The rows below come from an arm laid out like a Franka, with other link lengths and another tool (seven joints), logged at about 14 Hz.
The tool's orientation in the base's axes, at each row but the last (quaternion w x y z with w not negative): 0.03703 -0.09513 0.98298 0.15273; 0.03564 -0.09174 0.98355 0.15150; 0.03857 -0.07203 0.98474 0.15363; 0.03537 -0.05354 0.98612 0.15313; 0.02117 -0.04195 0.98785 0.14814; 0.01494 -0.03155 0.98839 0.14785; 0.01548 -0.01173 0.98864 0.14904
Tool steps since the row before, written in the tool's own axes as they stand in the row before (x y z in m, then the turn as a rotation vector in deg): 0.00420 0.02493 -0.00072 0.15 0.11 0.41; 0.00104 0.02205 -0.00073 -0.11 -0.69 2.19; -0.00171 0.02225 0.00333 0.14 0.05 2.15; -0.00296 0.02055 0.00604 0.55 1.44 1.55; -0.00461 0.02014 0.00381 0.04 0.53 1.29; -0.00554 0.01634 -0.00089 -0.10 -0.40 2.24; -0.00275 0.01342 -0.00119 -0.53 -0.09 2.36
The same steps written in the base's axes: -0.00909 0.02236 0.00757 -0.15 0.20 -0.37; -0.00527 0.02027 0.00702 0.33 0.04 -2.27; -0.00155 0.02222 0.00361 -0.03 0.69 -2.04; 0.00087 0.02160 0.00064 -0.63 1.79 -1.09; 0.00291 0.02066 0.00247 -0.05 0.88 -1.08; 0.00442 0.01565 0.00583 0.17 0.28 -2.25; 0.00234 0.01252 0.00518 0.60 0.62 -2.26
